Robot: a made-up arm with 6 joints. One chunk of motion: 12 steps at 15 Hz.
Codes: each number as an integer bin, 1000 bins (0 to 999) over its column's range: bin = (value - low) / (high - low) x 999, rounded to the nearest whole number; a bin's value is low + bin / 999 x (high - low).
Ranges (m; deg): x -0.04..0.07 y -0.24..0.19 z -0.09..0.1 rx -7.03..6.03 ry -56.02..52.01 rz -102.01..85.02
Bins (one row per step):
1: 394 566 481 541 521 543
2: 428 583 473 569 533 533
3: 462 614 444 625 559 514
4: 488 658 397 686 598 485
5: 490 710 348 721 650 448
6: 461 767 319 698 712 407
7: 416 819 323 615 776 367
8: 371 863 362 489 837 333
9: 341 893 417 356 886 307
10: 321 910 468 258 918 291
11: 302 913 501 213 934 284
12: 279 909 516 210 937 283
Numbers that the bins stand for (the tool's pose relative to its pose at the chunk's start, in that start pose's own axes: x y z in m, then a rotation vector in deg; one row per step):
1: 0.0034 0.0036 0.0015 0.04 0.32 -0.35
2: 0.0071 0.0109 0.0000 0.41 1.62 -2.22
3: 0.0109 0.0243 -0.0056 1.14 4.43 -5.78
4: 0.0137 0.0432 -0.0145 1.94 8.65 -11.21
5: 0.0140 0.0656 -0.0238 2.40 14.27 -18.14
6: 0.0108 0.0901 -0.0293 2.10 20.97 -25.81
7: 0.0058 0.1125 -0.0286 1.01 27.90 -33.30
8: 0.0009 0.1315 -0.0212 -0.64 34.49 -39.67
9: -0.0025 0.1444 -0.0107 -2.38 39.79 -44.53
10: -0.0047 0.1517 -0.0010 -3.66 43.25 -47.53
11: -0.0067 0.1530 0.0053 -4.25 44.98 -48.84
12: -0.0093 0.1513 0.0081 -4.28 45.31 -49.03

